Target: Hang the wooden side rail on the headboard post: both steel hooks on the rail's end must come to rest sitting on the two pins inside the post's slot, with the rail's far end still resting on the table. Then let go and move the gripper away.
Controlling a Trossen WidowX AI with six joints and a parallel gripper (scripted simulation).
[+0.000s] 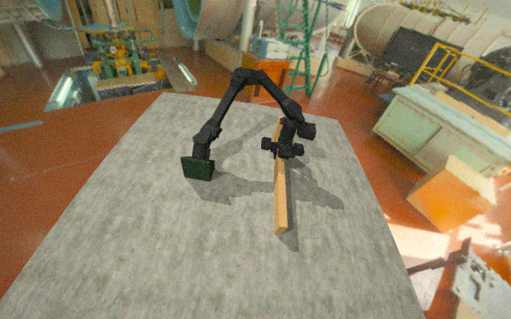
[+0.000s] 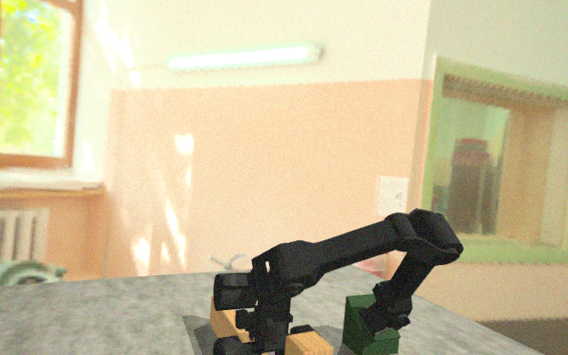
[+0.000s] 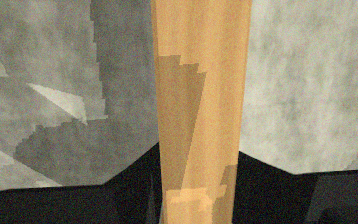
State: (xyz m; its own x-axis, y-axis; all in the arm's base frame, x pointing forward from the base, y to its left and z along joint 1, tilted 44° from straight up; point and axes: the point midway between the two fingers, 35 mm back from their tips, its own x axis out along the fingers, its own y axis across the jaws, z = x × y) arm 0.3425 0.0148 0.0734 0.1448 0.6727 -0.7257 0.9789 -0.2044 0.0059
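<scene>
Right now the headboard post is 11 cm to the left of my gripper tip, 5 cm above it and 2 cm ahead of it.
</scene>
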